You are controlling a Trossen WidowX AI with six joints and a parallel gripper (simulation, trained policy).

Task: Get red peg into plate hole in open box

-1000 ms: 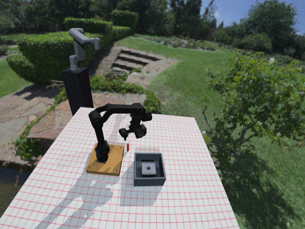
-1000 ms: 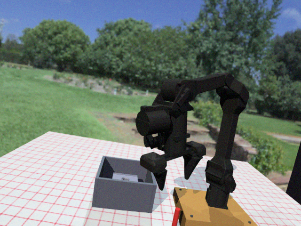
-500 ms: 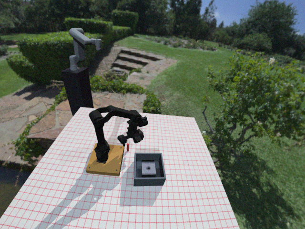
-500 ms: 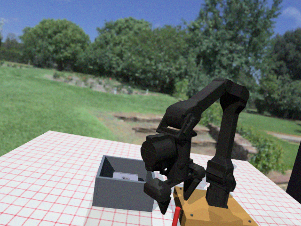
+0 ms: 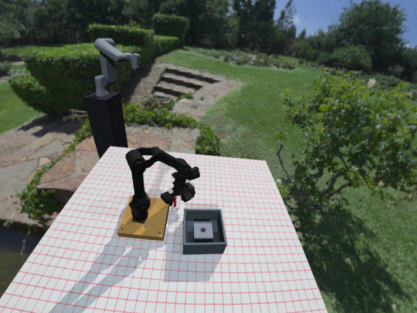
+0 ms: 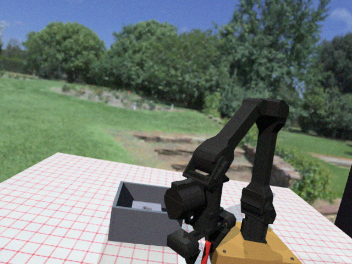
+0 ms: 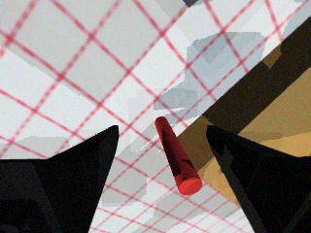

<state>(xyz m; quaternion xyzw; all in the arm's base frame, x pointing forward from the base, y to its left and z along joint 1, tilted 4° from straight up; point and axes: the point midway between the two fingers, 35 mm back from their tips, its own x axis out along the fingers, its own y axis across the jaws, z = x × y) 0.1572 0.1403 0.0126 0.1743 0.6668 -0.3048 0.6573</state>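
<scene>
My gripper tip is now 10 mm below the red peg and 10 mm past it. Round my gripper tip: grey plate (170 mm ahead, 150 mm to the right, 10 mm above); then grey box (170 mm ahead, 150 mm to the right).
</scene>
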